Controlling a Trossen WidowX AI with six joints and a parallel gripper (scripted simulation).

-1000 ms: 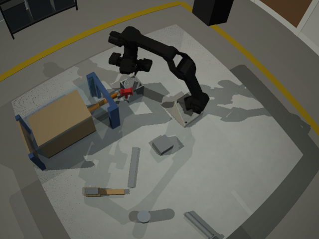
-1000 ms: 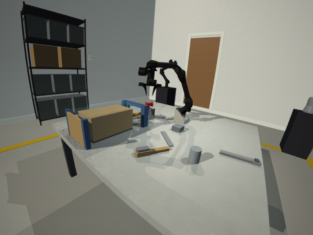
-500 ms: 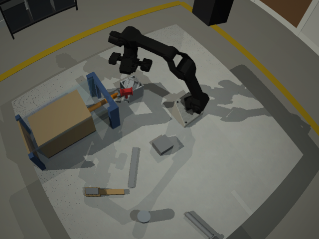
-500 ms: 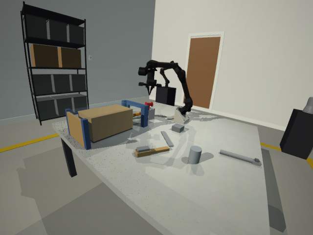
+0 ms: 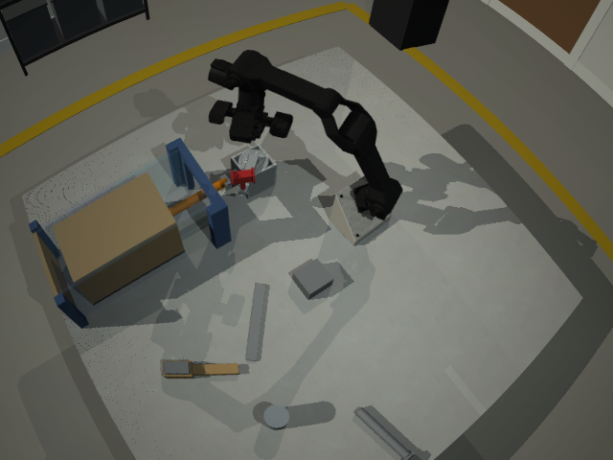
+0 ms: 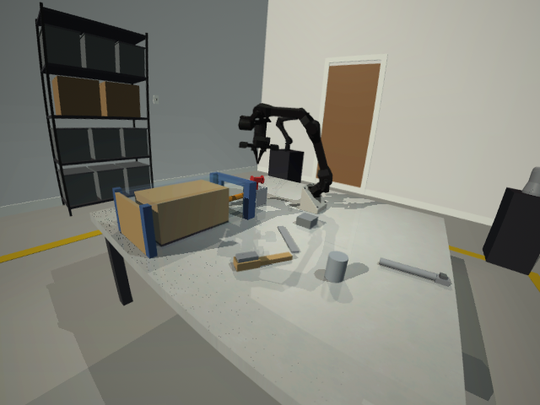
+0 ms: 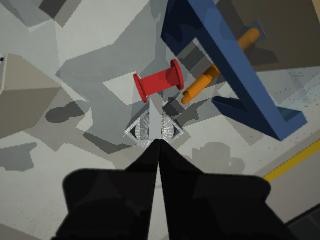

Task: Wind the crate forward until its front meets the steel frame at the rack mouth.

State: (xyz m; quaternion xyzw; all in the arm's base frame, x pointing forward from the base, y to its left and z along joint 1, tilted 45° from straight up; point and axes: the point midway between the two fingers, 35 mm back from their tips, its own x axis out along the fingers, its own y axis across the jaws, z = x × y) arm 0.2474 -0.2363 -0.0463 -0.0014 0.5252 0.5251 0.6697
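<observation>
Now: the red knob 80 mm below my gripper tip, 40 mm to the left of it and 40 mm ahead of it. Round my gripper tip: grey winch: 180 mm below, 40 mm to the right, 40 mm behind; then blue frame: 130 mm ahead, 110 mm below, 20 mm to the right; then winch handle: 110 mm below, 10 mm to the left, 10 mm ahead.
</observation>
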